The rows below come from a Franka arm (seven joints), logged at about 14 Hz.
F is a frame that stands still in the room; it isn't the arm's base.
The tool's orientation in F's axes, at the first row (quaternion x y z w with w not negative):
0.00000, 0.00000, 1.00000, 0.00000
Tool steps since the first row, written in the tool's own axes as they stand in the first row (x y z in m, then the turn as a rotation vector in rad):
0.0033, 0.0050, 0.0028, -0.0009, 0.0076, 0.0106
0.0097, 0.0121, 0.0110, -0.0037, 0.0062, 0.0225
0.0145, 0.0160, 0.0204, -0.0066, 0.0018, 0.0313
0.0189, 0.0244, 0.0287, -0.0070, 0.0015, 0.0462
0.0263, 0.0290, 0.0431, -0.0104, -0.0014, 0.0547
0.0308, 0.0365, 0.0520, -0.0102, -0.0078, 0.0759
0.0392, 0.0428, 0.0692, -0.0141, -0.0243, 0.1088
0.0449, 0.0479, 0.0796, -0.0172, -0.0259, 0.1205
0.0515, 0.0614, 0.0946, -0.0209, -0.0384, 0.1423
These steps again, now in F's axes. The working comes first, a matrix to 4 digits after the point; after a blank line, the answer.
The tool's axes in the first row as the columns of a matrix, in F's axes (used below as rounded here):
-1.0000, 0.0000, 0.0000
0.0000, -1.0000, 0.0000
0.0000, 0.0000, 1.0000

-0.0033, -0.0050, 0.0028, 0.0009, -0.0076, 0.0106
-0.0097, -0.0121, 0.0110, 0.0037, -0.0062, 0.0225
-0.0145, -0.0160, 0.0204, 0.0066, -0.0018, 0.0313
-0.0189, -0.0244, 0.0287, 0.0070, -0.0015, 0.0462
-0.0263, -0.0290, 0.0431, 0.0104, 0.0014, 0.0547
-0.0308, -0.0365, 0.0520, 0.0102, 0.0078, 0.0759
-0.0392, -0.0428, 0.0692, 0.0141, 0.0243, 0.1088
-0.0449, -0.0479, 0.0796, 0.0172, 0.0259, 0.1205
-0.0515, -0.0614, 0.0946, 0.0209, 0.0384, 0.1423

